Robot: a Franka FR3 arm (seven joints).
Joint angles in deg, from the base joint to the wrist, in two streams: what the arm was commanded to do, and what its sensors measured. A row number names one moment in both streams.
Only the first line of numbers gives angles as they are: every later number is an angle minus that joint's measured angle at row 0.
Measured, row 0:
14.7, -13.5, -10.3, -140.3, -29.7, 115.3, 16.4
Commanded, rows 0 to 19:
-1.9, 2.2, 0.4, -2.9, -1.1, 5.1, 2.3
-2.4, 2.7, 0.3, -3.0, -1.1, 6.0, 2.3
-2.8, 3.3, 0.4, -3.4, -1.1, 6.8, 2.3
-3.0, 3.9, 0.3, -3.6, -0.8, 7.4, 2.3
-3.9, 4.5, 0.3, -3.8, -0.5, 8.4, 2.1
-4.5, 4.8, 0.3, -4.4, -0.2, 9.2, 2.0
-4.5, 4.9, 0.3, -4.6, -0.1, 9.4, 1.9
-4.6, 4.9, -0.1, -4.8, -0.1, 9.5, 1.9
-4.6, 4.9, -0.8, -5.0, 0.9, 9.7, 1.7
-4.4, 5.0, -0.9, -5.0, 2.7, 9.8, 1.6
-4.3, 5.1, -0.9, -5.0, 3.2, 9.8, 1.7
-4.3, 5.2, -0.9, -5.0, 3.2, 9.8, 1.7
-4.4, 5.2, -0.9, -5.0, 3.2, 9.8, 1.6
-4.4, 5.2, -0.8, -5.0, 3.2, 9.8, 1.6
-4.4, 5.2, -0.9, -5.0, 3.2, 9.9, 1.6
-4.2, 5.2, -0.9, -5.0, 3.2, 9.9, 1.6
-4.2, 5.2, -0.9, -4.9, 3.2, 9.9, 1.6
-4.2, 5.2, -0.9, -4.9, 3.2, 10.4, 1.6
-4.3, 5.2, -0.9, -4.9, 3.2, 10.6, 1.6
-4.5, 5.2, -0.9, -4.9, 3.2, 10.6, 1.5
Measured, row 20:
-3.6, 5.5, -1.0, -4.2, 2.2, 8.9, 1.8
